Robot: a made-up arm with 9 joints.
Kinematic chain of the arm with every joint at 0, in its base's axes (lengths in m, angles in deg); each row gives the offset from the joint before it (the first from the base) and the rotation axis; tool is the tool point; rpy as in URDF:
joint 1: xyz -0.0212 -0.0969 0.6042 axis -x
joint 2: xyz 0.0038 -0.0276 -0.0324 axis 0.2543 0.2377 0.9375
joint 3: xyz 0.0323 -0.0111 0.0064 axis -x
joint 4: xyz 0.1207 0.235 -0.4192 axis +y
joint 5: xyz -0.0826 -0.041 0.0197 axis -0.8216 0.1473 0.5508
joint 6: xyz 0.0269 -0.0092 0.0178 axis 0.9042 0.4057 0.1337
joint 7: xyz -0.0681 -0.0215 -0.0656 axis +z
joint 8: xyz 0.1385 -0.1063 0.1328 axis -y
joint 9: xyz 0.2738 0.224 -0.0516 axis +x
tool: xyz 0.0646 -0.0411 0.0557 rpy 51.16 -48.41 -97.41
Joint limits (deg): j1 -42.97..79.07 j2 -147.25..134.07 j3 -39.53..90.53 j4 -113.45..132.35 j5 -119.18..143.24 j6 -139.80..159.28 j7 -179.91..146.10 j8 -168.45..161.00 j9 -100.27..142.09
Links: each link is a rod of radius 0.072 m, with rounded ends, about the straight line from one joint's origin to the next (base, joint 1, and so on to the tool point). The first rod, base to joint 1, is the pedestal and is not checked.
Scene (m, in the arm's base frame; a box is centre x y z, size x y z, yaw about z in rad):
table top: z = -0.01
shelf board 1: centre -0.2 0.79 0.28 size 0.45 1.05 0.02 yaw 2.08
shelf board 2: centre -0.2 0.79 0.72 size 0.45 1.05 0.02 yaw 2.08
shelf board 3: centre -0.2 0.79 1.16 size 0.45 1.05 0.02 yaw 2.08
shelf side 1: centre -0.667 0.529 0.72 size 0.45 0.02 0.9 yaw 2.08
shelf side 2: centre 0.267 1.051 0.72 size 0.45 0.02 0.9 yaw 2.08
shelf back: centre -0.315 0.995 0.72 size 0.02 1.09 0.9 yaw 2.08
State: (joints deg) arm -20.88 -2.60 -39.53 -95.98 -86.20 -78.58 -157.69 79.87 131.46
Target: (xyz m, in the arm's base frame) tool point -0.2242 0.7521 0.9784
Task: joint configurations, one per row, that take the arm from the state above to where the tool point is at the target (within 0.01 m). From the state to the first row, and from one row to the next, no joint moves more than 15 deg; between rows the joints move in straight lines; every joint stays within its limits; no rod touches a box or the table.
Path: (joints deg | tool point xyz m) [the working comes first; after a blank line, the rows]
Joints at the target: -42.97 4.12 -39.53 -96.63 -82.72 -86.10 -165.01 73.61 131.05
Straight joint move there: touches shelf board 2.

1: -17.99 -15.31 -38.34 -86.69 -88.71 -86.45 -156.24 93.02 129.07 | -0.1009 0.7073 0.4677
2: -15.09 -28.02 -37.15 -77.39 -91.22 -94.32 -154.80 106.17 126.67 | -0.0218 0.5675 0.4730
3: -12.20 -40.72 -35.95 -68.10 -93.73 -102.18 -153.35 119.31 124.28 | 0.0647 0.4088 0.4983
4: -22.46 -35.16 -37.15 -67.66 -94.80 -105.28 -159.68 113.83 123.94 | 0.0376 0.4464 0.6531
5: -32.71 -29.60 -38.34 -67.21 -95.87 -108.39 -166.01 108.35 123.59 | 0.0126 0.4324 0.8192
6: -42.97 -24.04 -39.53 -66.76 -96.94 -111.49 -172.34 102.87 123.25 | -0.0084 0.3655 0.9784
7: -42.97 -14.65 -39.53 -76.72 -92.20 -103.02 -169.90 93.11 125.85 | -0.0989 0.5067 0.9934
8: -42.97 -5.26 -39.53 -86.67 -87.46 -94.56 -167.46 83.36 128.45 | -0.1734 0.6379 0.9901
9: -42.97 4.12 -39.53 -96.63 -82.72 -86.10 -165.01 73.61 131.05 | -0.2241 0.7521 0.9784

